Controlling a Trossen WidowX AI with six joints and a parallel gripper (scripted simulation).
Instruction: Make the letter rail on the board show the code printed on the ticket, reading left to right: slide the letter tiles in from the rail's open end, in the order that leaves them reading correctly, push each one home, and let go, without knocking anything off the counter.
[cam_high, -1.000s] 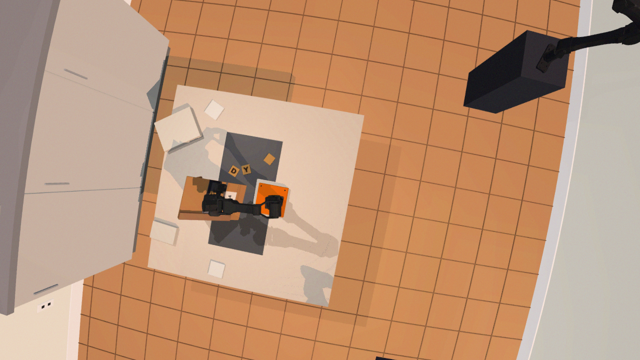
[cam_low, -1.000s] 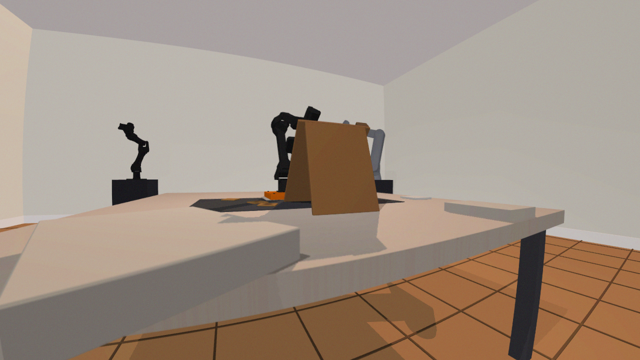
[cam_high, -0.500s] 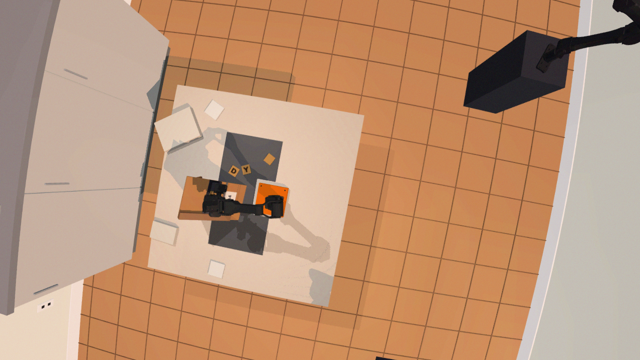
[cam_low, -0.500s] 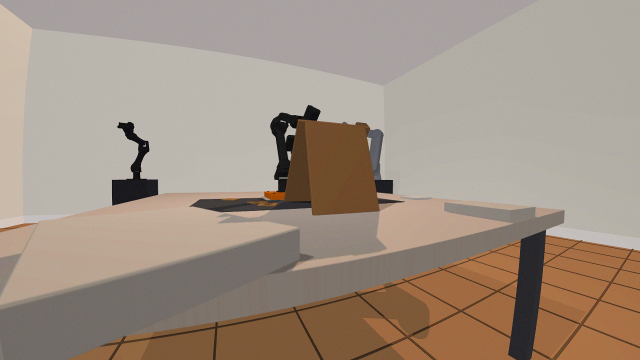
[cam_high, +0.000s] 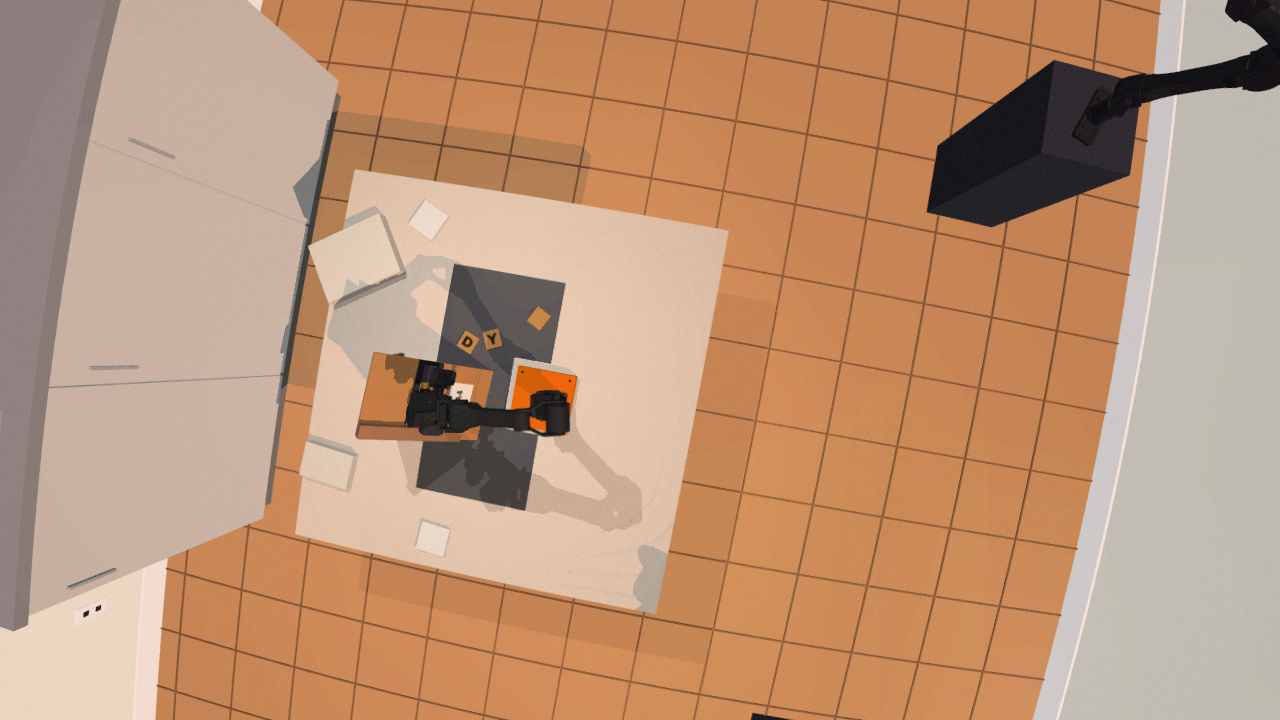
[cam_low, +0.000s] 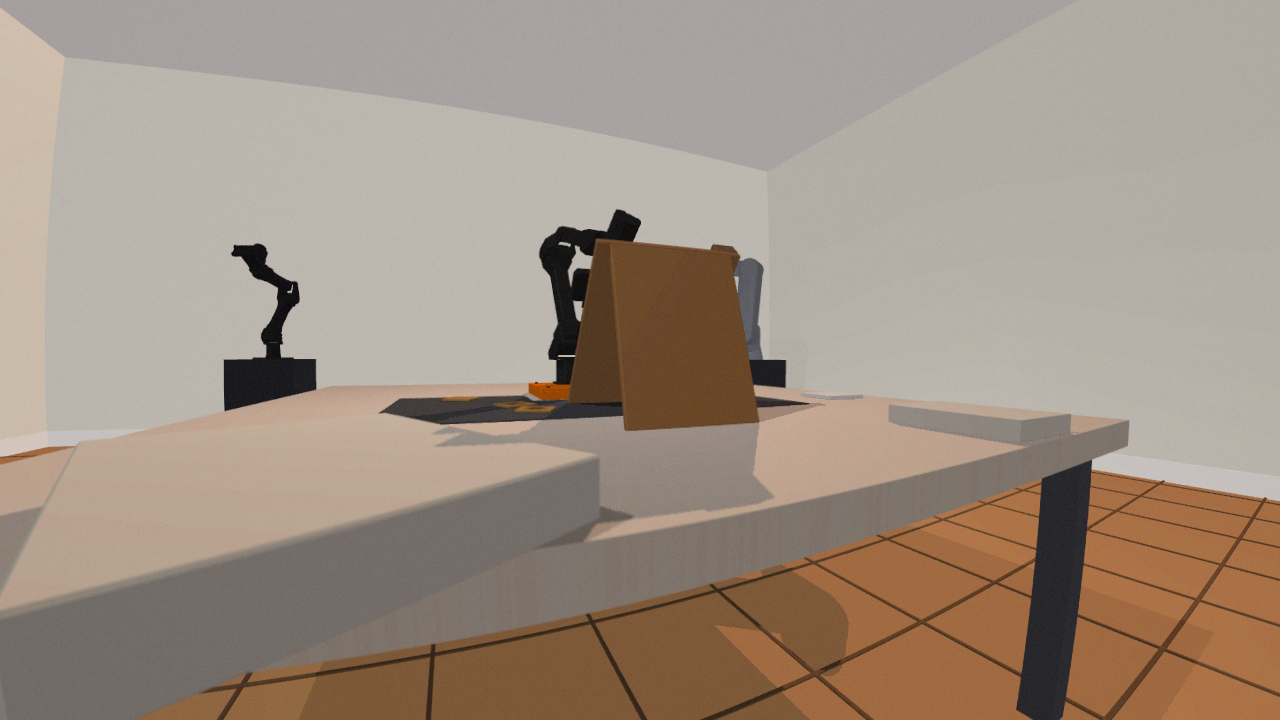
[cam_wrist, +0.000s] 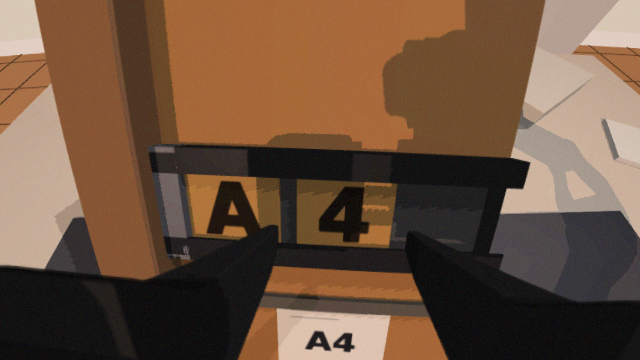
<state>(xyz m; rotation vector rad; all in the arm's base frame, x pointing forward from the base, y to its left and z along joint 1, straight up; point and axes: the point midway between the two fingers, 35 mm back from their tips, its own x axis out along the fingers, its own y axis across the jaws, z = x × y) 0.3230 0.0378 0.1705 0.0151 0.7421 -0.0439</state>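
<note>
The white ticket is 100 mm below my gripper tip and 50 mm behind it. Also, from my gripper tip: tile marked d: 170 mm to the right, 170 mm below, 10 mm behind; tile marked y: 190 mm to the right, 170 mm below, 90 mm behind; blank tile: 290 mm to the right, 230 mm behind, 170 mm below.
</note>
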